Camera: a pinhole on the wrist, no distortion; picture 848 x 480 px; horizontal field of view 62.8 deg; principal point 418.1 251.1 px. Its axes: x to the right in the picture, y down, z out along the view. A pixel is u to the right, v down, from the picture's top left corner.
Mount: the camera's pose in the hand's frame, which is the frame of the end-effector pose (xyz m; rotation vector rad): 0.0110 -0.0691 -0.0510 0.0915 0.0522 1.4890
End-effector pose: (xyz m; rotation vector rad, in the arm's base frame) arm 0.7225 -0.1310 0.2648 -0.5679 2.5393 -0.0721
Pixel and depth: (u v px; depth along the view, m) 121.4 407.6 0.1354
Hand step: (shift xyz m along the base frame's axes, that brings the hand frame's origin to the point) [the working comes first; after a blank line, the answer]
In the camera's frame: -0.0578 0.0305 0.1354

0.1015 -0.1067 -0.0467
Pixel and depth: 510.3 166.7 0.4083
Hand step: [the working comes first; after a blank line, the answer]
In the camera's frame: 0.0542 -0.0496 0.4083

0.1134 -0.0481 -0.3465
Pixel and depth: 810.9 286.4 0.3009
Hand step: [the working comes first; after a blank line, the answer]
In the camera's frame: 0.1702 0.0153 0.3009

0.0657 0.0850 -0.2506
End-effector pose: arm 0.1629 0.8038 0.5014 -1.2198 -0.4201 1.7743
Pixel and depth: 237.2 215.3 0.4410
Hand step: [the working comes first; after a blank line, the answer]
In the camera's frame: -0.1148 -0.0227 0.4410

-0.2420 0.2364 0.2756
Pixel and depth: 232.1 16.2 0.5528
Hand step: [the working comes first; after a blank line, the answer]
In the camera's frame: -0.1480 -0.1869 0.5528

-0.3165 0.4227 0.2582
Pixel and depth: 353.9 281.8 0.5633
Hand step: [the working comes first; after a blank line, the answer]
In the camera's frame: -0.0521 0.0249 0.5633

-0.3804 0.2041 0.3068
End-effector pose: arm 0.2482 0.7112 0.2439 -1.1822 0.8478 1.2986
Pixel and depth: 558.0 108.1 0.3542
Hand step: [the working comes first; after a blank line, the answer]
In the camera's frame: 0.0713 -0.0729 0.3542

-0.0143 0.3173 -0.0436
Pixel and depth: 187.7 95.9 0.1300
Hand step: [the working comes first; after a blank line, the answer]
In the camera's frame: -0.0431 -0.0290 0.1300

0.1110 0.0973 -0.0087
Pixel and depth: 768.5 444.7 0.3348
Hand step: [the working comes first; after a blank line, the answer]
In the camera's frame: 0.1689 0.0933 0.3348

-0.1439 0.2624 0.0895
